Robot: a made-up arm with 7 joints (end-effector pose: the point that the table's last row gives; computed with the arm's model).
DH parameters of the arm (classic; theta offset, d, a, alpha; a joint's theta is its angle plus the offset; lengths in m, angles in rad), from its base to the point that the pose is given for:
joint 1: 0 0.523 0 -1.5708
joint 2: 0 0 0 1.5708
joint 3: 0 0.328 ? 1.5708
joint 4: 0 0 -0.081 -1.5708
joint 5: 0 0.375 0 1.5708
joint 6: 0 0 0.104 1.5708
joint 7: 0 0 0 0
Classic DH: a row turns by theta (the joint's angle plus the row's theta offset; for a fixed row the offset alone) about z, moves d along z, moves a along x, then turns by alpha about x.
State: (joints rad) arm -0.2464 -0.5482 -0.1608 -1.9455 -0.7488 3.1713 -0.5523
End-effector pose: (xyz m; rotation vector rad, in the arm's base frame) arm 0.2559 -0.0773 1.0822 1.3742 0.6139 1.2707
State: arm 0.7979 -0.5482 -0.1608 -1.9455 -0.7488 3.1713 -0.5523
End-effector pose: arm 0.1954 0.1824 1.0822 1.0401 1.4310 2.0609
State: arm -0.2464 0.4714 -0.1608 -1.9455 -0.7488 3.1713 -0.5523
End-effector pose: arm 0.5946 -0.1625 0.5884 2.2072 1.1318 0.6000
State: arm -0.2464 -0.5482 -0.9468 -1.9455 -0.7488 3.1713 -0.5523
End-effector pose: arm 0.0337 -0.3965 0.9982 1.6380 -0.1890 0.9193
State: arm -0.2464 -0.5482 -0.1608 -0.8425 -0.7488 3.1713 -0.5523
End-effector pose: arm -0.1028 0.0510 1.2663 0.3036 0.0730 1.4605
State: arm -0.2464 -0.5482 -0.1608 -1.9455 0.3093 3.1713 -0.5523
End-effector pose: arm 0.2134 -0.1722 1.0961 1.7464 -0.2226 2.0562
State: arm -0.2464 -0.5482 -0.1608 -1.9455 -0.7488 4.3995 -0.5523
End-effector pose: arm 0.1602 -0.0852 1.0104 0.1070 0.7762 1.9416
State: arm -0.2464 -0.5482 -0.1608 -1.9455 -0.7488 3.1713 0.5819
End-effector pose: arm 0.2559 -0.0773 1.0822 1.7819 -0.2638 2.1232
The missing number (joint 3, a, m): 0.111
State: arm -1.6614 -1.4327 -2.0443 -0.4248 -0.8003 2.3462 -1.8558
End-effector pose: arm -0.1085 0.8018 0.5985 0.5999 -2.6347 -1.0068
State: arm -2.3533 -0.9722 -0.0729 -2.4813 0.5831 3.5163 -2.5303
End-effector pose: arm -0.1418 -0.0212 0.9776 1.1969 -0.5041 -1.1530
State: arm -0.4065 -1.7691 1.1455 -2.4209 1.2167 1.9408 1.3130
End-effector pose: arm 0.0973 0.4313 0.7470 -2.2204 1.2171 -0.8947
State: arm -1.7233 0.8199 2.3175 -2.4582 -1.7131 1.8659 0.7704
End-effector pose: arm 0.3553 0.1747 0.7783 2.1848 0.5261 1.0791
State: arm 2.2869 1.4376 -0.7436 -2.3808 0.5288 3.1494 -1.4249
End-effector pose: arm 0.1385 0.4077 0.2220 0.3593 2.1851 -0.0660
